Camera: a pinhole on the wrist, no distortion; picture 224 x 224 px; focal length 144.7 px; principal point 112.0 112.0 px. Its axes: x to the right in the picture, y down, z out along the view. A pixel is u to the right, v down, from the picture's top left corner.
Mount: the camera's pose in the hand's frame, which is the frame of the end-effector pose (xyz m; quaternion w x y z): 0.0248 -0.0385 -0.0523 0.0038 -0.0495 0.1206 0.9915
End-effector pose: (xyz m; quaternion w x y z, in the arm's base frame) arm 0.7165 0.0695 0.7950 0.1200 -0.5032 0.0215 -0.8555
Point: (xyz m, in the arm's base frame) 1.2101 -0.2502 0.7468
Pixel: 159.2 24.9
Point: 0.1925 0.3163 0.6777
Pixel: behind the camera
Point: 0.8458 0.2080 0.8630
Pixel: 140.8 213.2
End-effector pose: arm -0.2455 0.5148 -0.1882 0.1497 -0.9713 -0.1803 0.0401
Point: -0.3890 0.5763 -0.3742
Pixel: 168.8 151.9
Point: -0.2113 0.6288 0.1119
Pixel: behind the camera
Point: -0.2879 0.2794 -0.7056
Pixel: 133.8 46.3
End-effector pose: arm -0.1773 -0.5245 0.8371 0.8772 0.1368 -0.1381 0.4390
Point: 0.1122 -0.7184 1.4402
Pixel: 37.6 212.5
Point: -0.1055 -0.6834 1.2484
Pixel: 80.7 168.7
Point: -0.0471 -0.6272 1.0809
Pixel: 60.5 203.7
